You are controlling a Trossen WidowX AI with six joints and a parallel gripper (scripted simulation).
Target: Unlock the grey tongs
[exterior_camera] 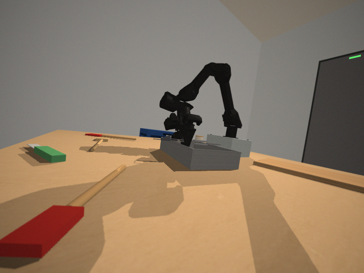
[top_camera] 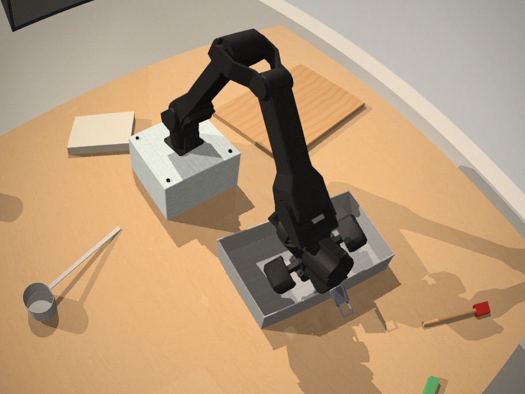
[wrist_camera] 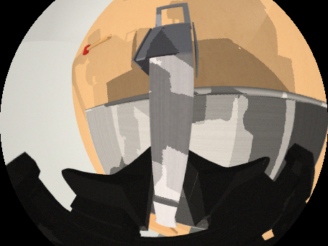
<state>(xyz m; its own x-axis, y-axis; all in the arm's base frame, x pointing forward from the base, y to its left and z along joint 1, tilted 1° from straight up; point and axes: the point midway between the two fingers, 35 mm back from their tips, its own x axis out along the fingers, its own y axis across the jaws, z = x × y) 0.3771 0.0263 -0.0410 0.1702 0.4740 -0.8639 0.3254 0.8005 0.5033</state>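
The grey roasting tin is 4 cm behind my gripper tip and 1 cm to the right of it. Also, from my gripper tip: beige slab 63 cm behind, 14 cm to the right, 2 cm below; wooden board 39 cm behind, 32 cm to the left, 2 cm below.
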